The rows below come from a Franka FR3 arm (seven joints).
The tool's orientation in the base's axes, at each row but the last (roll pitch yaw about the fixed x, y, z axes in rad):
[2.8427, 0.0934, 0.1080]
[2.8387, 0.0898, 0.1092]
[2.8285, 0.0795, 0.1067]
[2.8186, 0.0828, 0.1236]
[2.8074, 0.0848, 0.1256]
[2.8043, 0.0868, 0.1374]
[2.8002, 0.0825, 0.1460]
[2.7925, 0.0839, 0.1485]
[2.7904, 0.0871, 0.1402]
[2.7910, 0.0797, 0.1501]
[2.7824, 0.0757, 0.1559]
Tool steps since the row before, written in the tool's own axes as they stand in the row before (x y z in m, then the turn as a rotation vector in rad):
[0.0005, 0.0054, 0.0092, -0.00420, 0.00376, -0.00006]
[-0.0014, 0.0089, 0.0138, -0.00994, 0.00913, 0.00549]
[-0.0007, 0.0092, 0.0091, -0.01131, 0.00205, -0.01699]
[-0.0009, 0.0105, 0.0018, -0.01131, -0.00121, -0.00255]
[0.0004, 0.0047, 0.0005, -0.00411, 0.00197, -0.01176]
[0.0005, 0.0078, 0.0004, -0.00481, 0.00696, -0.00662]
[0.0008, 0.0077, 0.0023, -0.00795, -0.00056, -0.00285]
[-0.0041, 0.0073, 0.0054, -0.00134, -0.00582, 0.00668]
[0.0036, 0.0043, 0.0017, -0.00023, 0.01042, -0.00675]
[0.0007, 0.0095, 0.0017, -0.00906, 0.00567, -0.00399]
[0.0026, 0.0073, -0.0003, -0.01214, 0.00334, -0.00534]
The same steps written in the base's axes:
[0.0007, -0.0078, -0.0072, -0.00366, -0.00399, 0.00155]
[-0.0009, -0.0128, -0.0103, -0.00894, -0.01139, -0.00162]
[0.0001, -0.0116, -0.0058, -0.01023, 0.00221, 0.01764]
[0.0005, -0.0105, 0.0017, -0.01126, 0.00057, 0.00296]
[0.0011, -0.0045, 0.0010, -0.00333, 0.00159, 0.01206]
[0.0017, -0.0073, 0.0022, -0.00341, -0.00489, 0.00894]
[0.0020, -0.0078, 0.0003, -0.00785, 0.00034, 0.00314]
[-0.0030, -0.0092, -0.0022, -0.00248, 0.00285, -0.00813]
[0.0042, -0.0041, -0.0004, 0.00167, -0.00730, 0.00991]
[0.0022, -0.0093, 0.0016, -0.00789, -0.00519, 0.00640]
[0.0038, -0.0062, 0.0026, -0.01130, -0.00304, 0.00707]

